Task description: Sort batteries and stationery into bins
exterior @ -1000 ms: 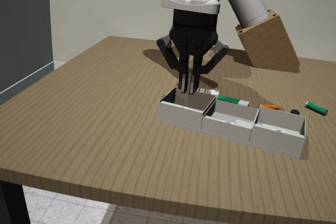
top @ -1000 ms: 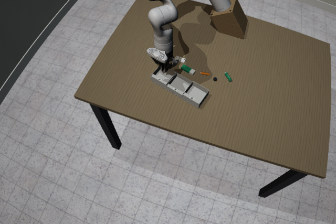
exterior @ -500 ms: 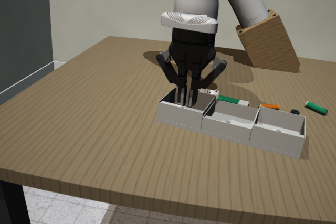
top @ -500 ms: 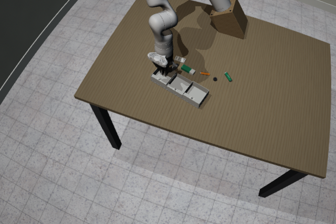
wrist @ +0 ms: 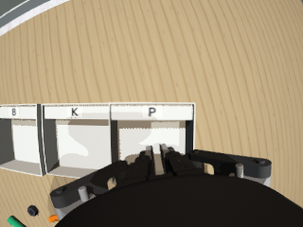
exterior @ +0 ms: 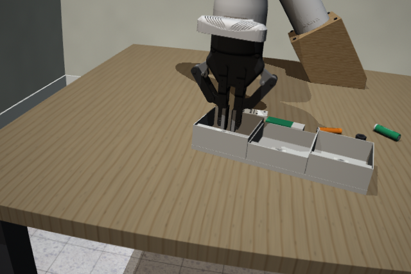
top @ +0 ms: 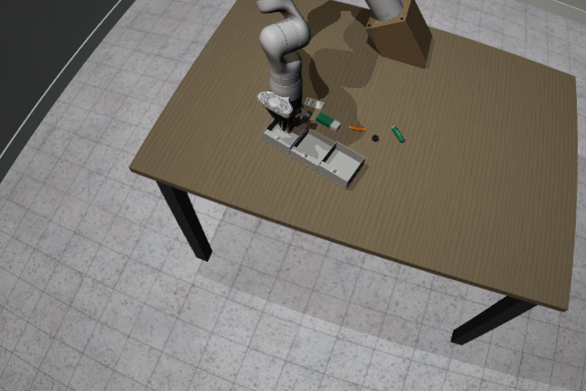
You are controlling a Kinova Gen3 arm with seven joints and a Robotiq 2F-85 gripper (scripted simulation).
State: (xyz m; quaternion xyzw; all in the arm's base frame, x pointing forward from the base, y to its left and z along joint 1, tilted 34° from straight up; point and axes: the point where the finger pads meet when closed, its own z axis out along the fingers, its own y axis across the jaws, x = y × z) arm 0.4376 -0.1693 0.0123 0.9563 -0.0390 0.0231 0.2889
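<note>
The three joined grey bins lies 80 mm to the left of my hand, 30 mm ahead of it and 20 mm below it. Also, from my hand: eraser 100 mm to the left, 70 mm behind, 30 mm below; then white domino 110 mm behind, 30 mm to the left, 30 mm below; then orange battery 170 mm to the left, 80 mm behind, 30 mm below.
</note>
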